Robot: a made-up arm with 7 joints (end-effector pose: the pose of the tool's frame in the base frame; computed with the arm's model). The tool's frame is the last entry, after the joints. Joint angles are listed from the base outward.
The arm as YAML. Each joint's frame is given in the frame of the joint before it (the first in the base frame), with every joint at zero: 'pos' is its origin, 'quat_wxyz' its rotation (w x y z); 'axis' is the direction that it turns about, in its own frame. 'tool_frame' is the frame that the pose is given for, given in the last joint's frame.
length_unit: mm
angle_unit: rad
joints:
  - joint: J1
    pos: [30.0, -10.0, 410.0]
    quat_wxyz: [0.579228, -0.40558, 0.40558, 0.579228]
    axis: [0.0, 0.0, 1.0]
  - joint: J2
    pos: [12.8, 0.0, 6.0]
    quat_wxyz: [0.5, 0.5, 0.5, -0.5]
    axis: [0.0, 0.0, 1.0]
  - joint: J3
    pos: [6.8, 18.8, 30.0]
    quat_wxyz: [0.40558, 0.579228, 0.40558, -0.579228]
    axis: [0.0, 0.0, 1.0]
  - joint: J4
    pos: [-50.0, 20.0, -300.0]
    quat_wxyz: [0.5, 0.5, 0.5, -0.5]
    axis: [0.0, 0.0, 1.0]
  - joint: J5
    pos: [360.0, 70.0, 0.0]
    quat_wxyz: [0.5, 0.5, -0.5, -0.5]
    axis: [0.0, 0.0, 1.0]
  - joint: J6
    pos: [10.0, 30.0, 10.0]
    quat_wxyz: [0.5, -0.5, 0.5, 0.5]
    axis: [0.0, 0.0, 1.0]
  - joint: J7
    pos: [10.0, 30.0, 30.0]
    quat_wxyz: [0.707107, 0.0, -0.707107, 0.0]
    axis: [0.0, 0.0, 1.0]
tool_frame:
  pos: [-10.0, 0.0, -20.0]
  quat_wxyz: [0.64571, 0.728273, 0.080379, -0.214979]
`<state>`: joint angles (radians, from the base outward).
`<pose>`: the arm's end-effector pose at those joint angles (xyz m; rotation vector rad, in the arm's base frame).
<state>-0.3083 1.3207 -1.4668 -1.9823 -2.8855 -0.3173 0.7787</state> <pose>0.1823 0.0940 -0.0472 1.3362 -2.2646 -1.4944</pose>
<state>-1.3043 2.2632 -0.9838 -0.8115 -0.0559 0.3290 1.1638</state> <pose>0.0671 0.5534 0.8303 0.7006 -0.6116 2.5798</pose>
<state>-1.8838 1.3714 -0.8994 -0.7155 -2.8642 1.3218 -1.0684</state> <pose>0.4752 0.2534 0.8020 -0.3449 -0.5903 -0.2813</pose>
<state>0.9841 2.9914 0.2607 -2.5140 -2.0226 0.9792 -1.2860</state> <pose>0.2287 0.0420 0.2211 0.1694 1.8321 -0.2820</pose>
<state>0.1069 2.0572 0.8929 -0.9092 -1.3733 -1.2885 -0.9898</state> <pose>0.3436 0.3976 0.8613 -1.9055 1.2738 1.0960</pose>
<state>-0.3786 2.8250 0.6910 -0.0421 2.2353 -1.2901 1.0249</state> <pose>-0.1591 0.2931 1.0144 -1.4892 -2.3234 -0.5387</pose>
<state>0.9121 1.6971 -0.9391 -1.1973 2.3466 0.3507 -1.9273</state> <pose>-0.2350 0.5585 0.1735 1.7217 1.1725 -0.3040</pose>
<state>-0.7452 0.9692 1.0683 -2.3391 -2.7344 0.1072 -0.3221</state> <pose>0.1529 0.1675 0.7129 -1.0797 -0.3058 -0.9554</pose>
